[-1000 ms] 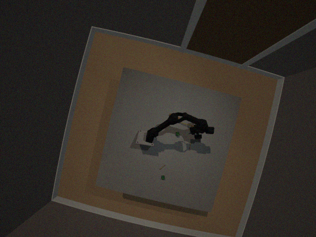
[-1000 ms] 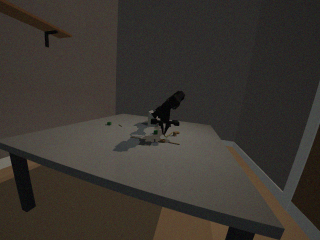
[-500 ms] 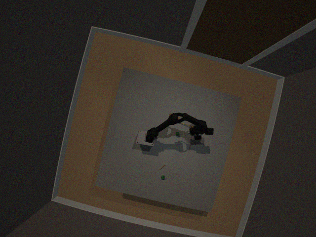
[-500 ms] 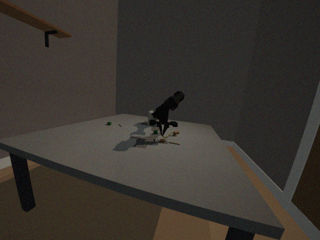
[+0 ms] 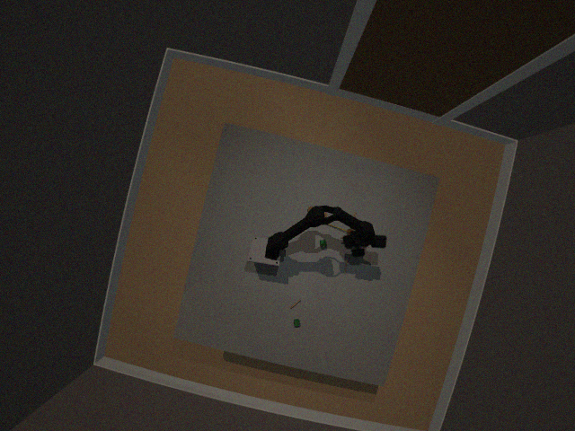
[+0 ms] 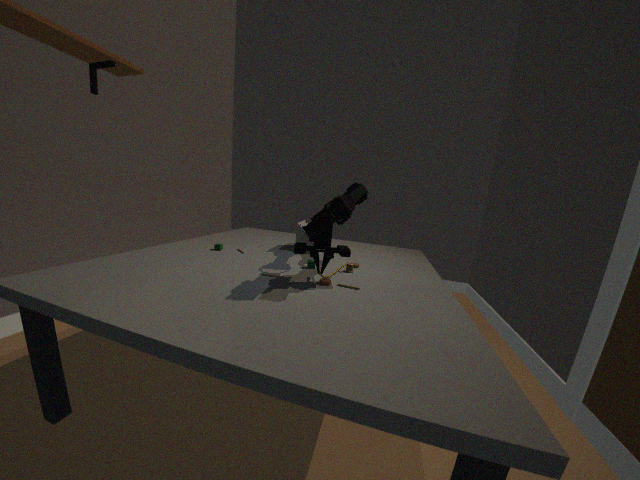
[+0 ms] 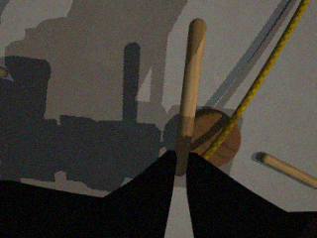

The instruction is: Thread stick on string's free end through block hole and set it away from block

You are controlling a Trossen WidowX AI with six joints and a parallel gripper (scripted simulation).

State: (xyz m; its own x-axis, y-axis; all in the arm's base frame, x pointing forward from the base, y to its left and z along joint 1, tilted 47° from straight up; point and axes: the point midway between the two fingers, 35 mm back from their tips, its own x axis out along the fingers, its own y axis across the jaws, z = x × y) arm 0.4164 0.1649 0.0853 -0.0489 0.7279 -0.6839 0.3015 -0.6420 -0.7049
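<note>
Now: gripper tip 30 mm above the wooden disc, 20 mm to the right of it and 10 mm past it. From my gripper tip the other things lie so: green cube 150 mm behind, 70 mm to the right, 20 mm below; thin wooden stick 10 mm behind.
</note>
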